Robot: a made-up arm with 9 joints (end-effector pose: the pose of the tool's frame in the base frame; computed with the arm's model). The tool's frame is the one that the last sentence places.
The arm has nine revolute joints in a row. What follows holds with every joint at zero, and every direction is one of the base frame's. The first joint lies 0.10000 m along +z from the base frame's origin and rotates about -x. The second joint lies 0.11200 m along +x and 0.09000 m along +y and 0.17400 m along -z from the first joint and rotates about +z. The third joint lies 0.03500 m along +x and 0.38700 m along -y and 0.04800 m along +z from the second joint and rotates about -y. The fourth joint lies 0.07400 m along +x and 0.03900 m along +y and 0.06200 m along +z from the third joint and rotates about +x. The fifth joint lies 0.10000 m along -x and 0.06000 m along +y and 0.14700 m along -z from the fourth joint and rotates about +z. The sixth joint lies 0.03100 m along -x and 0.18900 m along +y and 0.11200 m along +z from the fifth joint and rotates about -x. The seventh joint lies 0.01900 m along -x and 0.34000 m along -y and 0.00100 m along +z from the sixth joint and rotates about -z. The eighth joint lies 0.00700 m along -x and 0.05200 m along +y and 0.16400 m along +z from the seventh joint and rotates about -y. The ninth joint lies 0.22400 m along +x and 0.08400 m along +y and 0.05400 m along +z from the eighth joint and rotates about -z. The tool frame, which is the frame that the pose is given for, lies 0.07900 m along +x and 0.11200 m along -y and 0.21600 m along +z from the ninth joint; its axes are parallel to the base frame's.
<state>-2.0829 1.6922 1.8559 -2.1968 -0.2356 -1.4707 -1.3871 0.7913 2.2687</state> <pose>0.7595 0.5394 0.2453 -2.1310 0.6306 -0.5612</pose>
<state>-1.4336 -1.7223 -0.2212 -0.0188 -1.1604 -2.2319 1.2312 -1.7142 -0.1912</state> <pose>-0.0565 0.4614 -0.4268 3.0405 0.8039 -1.5288</pose>
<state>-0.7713 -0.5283 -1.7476 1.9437 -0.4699 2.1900 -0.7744 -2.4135 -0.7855</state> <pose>-0.0905 -0.5080 -0.4342 0.7027 -0.6237 -1.5547</pose>
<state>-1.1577 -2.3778 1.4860 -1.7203 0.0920 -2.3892 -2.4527 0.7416 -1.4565</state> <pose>-0.6676 0.7255 0.7934 -0.4649 0.0705 2.2115</pose>
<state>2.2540 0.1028 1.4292 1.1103 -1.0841 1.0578 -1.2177 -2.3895 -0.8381</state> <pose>-0.0885 -0.0890 0.6504 -1.9972 -0.3214 -2.2507</pose>
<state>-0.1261 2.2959 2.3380 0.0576 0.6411 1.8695 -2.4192 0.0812 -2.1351</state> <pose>-0.1801 0.4598 -0.7355 2.2625 1.1414 -0.7856</pose>
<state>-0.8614 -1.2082 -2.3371 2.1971 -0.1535 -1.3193 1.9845 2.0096 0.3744</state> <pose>-0.2073 0.1100 -0.0434 2.1073 -1.0174 -2.2888</pose>
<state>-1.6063 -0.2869 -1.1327 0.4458 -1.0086 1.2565 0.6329 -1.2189 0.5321</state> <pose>0.4215 0.0792 -0.5636 -3.0703 0.4874 -2.0718</pose>
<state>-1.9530 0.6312 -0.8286 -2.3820 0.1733 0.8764 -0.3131 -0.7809 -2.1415</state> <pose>0.4275 0.5501 -0.1655 1.8545 1.4089 -2.9302</pose>
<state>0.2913 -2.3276 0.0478 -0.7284 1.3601 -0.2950 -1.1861 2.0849 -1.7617</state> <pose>-0.6121 0.3229 0.3314 -1.8105 -0.1771 1.5265</pose>
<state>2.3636 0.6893 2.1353 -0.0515 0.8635 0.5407 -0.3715 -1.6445 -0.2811</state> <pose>0.2493 0.0725 0.1622 -3.0996 0.5754 0.3531</pose>
